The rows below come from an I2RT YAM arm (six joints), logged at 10 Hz.
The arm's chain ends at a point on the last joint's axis. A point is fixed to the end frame.
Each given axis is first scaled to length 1.
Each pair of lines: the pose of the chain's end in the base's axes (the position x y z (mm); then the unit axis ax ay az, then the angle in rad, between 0 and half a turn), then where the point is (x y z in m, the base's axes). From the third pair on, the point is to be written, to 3 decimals.
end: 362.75 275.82 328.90 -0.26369 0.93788 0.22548 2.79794
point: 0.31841 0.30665 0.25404
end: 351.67 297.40 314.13 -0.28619 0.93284 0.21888 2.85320
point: 0.30305 0.32333 0.24007
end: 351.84 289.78 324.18 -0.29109 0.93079 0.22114 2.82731
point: 0.305 0.316 0.249
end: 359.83 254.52 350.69 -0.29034 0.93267 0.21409 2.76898
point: 0.318 0.282 0.273
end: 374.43 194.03 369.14 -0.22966 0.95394 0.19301 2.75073
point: 0.336 0.225 0.291
